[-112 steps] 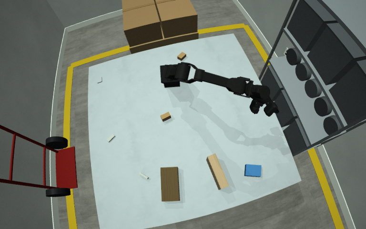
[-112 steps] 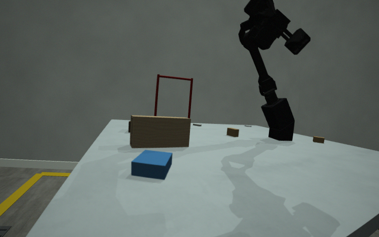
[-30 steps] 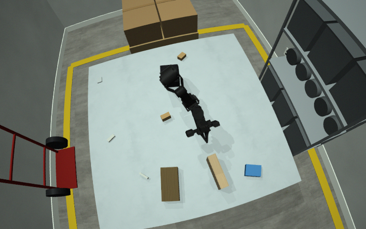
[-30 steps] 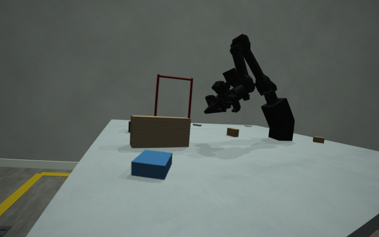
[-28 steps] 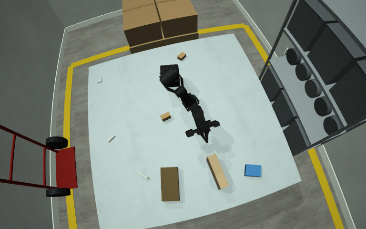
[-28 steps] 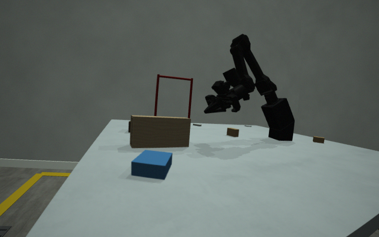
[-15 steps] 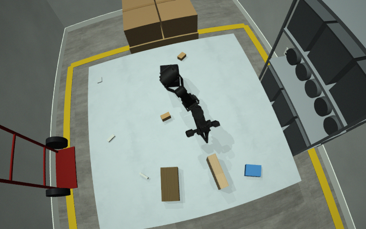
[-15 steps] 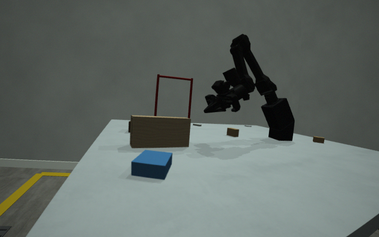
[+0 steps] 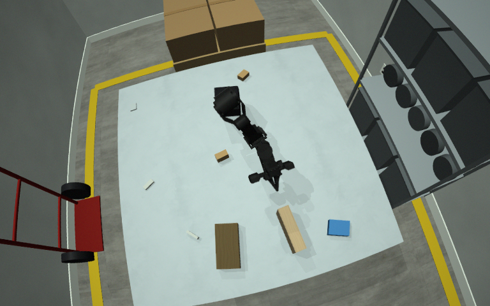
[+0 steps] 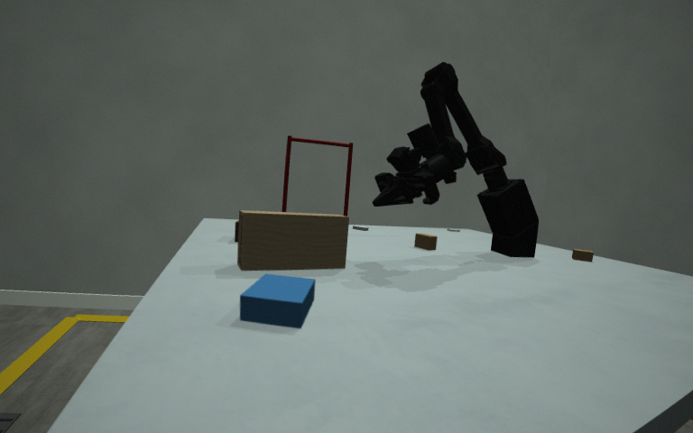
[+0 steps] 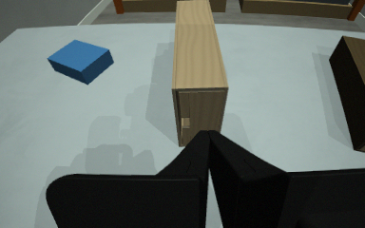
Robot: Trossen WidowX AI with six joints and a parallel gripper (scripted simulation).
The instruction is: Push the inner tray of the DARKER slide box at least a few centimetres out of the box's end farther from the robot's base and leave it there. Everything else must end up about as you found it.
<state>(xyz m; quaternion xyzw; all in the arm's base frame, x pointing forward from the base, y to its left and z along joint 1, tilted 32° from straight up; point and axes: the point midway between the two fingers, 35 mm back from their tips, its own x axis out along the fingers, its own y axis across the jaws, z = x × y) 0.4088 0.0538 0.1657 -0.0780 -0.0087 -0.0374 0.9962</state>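
The darker slide box is 140 mm ahead of my hand, 290 mm to the right of it and 120 mm below it. Also, from my hand: lighter slide box: 190 mm ahead, 20 mm to the right, 90 mm below; blue block: 290 mm ahead, 190 mm to the left, 130 mm below.
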